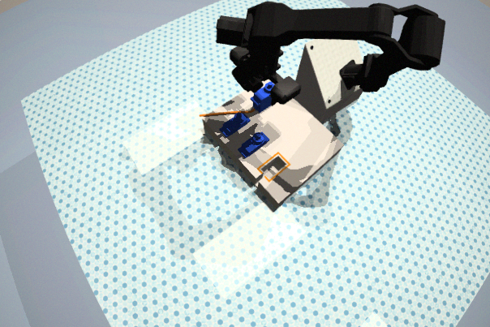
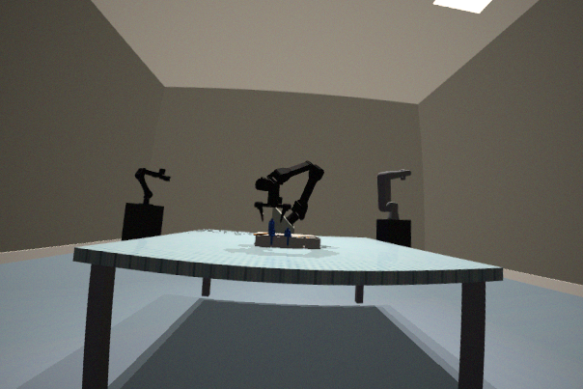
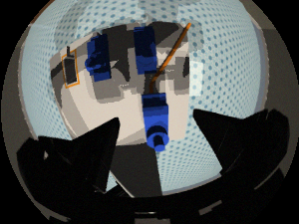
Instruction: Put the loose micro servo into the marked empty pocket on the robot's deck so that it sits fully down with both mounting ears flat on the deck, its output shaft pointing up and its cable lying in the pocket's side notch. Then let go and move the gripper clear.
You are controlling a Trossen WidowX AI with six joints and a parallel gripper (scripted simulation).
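My gripper tip is now 2 cm past the beige deck, 8 cm to the right of it and 8 cm above it.
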